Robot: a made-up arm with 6 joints.
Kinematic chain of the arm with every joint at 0, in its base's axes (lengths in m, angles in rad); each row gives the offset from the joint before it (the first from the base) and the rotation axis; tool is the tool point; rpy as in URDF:
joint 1: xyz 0 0 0.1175 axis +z
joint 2: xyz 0 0 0 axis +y
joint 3: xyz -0.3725 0 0.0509 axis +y
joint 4: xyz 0.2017 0 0.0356 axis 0.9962 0 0.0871
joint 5: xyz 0 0 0 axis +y
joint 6: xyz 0.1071 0 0.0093 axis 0.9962 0 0.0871
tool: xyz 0 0 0 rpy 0 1.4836 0
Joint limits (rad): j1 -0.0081..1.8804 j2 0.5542..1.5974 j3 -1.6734..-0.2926 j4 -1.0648..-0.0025 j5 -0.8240..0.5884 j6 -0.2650..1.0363
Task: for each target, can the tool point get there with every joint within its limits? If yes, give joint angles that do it. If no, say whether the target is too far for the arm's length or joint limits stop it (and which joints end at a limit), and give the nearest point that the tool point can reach.
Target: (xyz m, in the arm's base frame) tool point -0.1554 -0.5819 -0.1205
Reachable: no: joint limits stop it (at a limit: joint 1, joint 2, joint 3, joint 5) | nearest point -0.0047 -0.0467 0.2869 | short by 0.689 m
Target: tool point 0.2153 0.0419 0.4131
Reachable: yes | joints 0.3261 1.2339 -0.9645 -0.6767 0.4491 0.1547
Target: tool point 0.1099 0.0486 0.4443
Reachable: yes | joints 0.4903 0.9059 -0.8269 -0.4565 0.1888 0.0493
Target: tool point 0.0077 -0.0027 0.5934
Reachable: yes | joints 1.1051 0.7264 -1.2742 -0.6644 0.1220 0.3205
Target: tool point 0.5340 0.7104 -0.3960
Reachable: no: too far | nearest point 0.1648 0.2192 0.2605 | short by 0.899 m
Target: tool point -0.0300 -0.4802 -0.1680
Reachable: no: joint limits stop it (at a limit: joint 1, joint 2, joint 3, joint 5) | nearest point 0.1472 -0.0506 0.2078 | short by 0.598 m
